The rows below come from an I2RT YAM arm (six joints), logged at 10 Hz.
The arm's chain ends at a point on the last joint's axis. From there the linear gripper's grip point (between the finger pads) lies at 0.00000 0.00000 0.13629 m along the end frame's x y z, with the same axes.
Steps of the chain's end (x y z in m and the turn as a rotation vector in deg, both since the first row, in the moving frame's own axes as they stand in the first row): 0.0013, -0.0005, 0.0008, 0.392, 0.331, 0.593; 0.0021, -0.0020, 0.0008, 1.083, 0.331, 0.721; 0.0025, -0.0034, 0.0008, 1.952, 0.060, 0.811; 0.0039, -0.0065, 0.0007, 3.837, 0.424, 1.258; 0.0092, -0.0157, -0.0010, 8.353, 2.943, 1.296; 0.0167, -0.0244, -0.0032, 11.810, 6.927, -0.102
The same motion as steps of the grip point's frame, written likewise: 0.0021, -0.0014, 0.0008, 0.392, 0.331, 0.593; 0.0029, -0.0046, 0.0008, 1.083, 0.331, 0.721; 0.0027, -0.0080, 0.0007, 1.952, 0.060, 0.811; 0.0050, -0.0156, 0.0004, 3.837, 0.424, 1.258; 0.0164, -0.0354, -0.0026, 8.353, 2.943, 1.296; 0.0330, -0.0522, -0.0071, 11.810, 6.927, -0.102
